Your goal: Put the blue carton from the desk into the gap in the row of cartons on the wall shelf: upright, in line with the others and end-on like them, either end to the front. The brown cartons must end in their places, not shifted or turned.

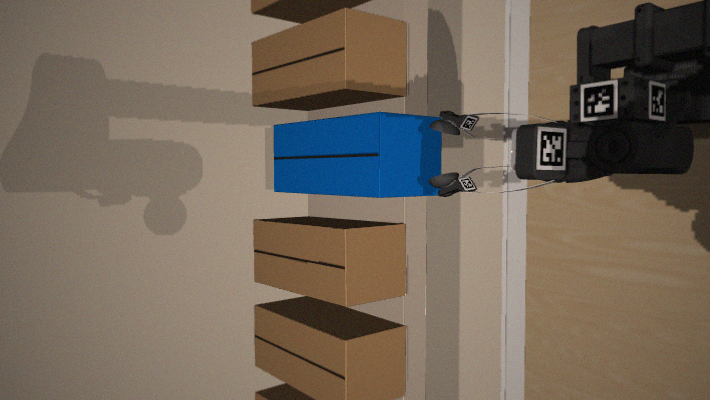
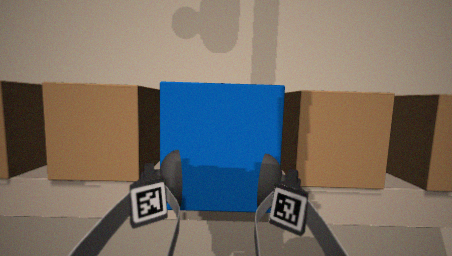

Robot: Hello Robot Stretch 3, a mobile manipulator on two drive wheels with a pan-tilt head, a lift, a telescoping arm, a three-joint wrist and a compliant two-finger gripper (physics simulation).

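The blue carton (image 1: 350,155) (image 2: 220,130) stands upright and end-on in the gap of the row on the wall shelf (image 1: 415,260) (image 2: 100,200). Its front end stands further out than the brown cartons' fronts. Brown cartons (image 1: 375,57) (image 1: 375,260) (image 2: 92,132) (image 2: 345,140) flank it, upright, with space on both sides. My gripper (image 1: 445,153) (image 2: 221,171) is partly open, with nothing between its fingers. Both fingertips are at the lower part of the blue front face, inside its side edges. Whether they touch it I cannot tell.
More brown cartons (image 1: 325,345) (image 2: 442,145) continue the row on both sides. The wall (image 1: 125,300) (image 2: 100,40) behind carries the robot's shadow. A white baseboard (image 1: 515,300) and a wood-grained floor (image 1: 600,300) lie below the shelf. My arm (image 1: 610,50) comes in at the upper right.
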